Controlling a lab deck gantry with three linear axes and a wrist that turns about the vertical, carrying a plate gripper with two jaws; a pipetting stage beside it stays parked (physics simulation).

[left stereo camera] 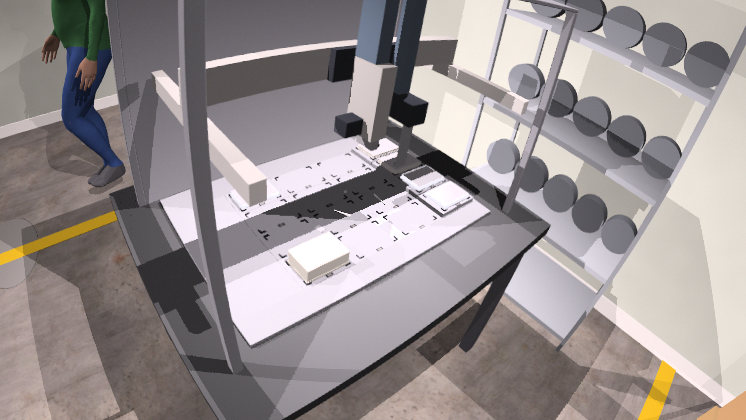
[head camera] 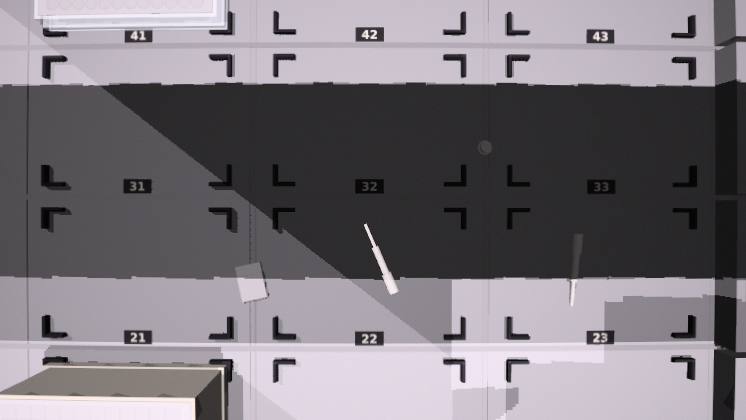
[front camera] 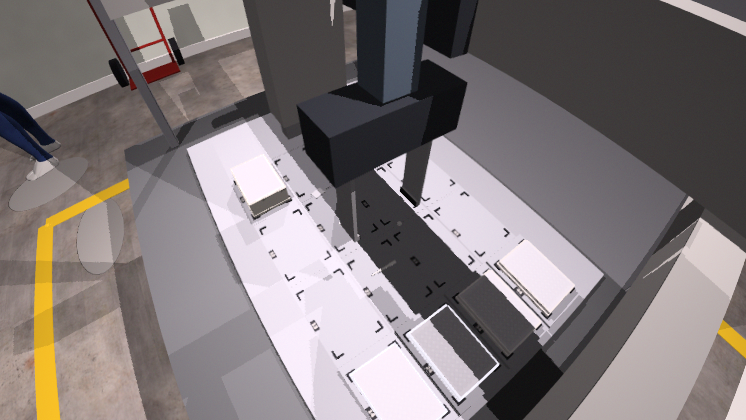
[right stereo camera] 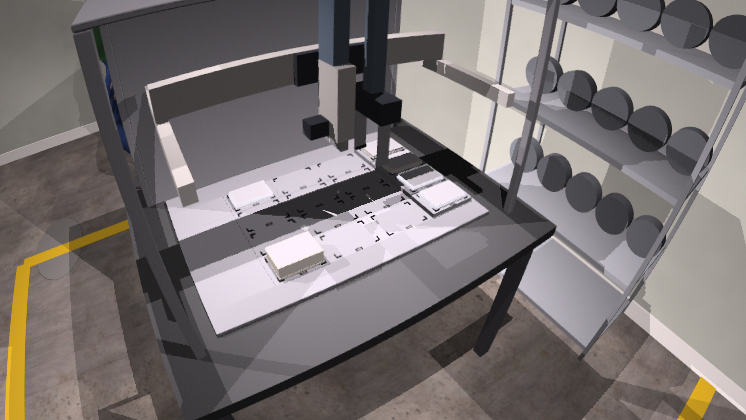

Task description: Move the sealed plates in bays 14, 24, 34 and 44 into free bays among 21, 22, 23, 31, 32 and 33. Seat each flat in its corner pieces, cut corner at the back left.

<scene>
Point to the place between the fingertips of my gripper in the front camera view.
At 381,214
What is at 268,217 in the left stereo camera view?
A bay 31.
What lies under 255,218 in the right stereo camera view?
A bay 31.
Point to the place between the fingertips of my gripper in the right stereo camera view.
370,156
</scene>
